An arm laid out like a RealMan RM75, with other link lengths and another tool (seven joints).
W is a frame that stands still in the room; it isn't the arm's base.
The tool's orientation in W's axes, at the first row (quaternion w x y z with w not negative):
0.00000 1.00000 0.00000 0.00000
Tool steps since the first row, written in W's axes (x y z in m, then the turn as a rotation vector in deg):
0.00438 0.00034 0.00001 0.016 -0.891 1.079
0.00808 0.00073 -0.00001 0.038 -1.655 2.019
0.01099 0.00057 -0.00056 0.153 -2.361 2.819
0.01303 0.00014 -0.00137 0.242 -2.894 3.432
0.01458 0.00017 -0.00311 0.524 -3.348 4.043
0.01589 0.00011 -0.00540 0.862 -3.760 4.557
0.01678 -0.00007 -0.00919 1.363 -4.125 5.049
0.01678 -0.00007 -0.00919 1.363 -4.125 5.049
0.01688 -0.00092 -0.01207 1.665 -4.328 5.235
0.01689 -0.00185 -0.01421 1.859 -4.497 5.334
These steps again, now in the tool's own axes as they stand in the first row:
0.00438 -0.00034 -0.00001 0.016 0.891 -1.079
0.00808 -0.00073 0.00001 0.038 1.655 -2.019
0.01099 -0.00057 0.00056 0.153 2.361 -2.819
0.01303 -0.00014 0.00137 0.242 2.894 -3.432
0.01458 -0.00017 0.00311 0.524 3.348 -4.043
0.01589 -0.00011 0.00540 0.862 3.760 -4.557
0.01678 0.00007 0.00919 1.363 4.125 -5.049
0.01678 0.00007 0.00919 1.363 4.125 -5.049
0.01688 0.00092 0.01207 1.665 4.328 -5.235
0.01689 0.00185 0.01421 1.859 4.497 -5.334

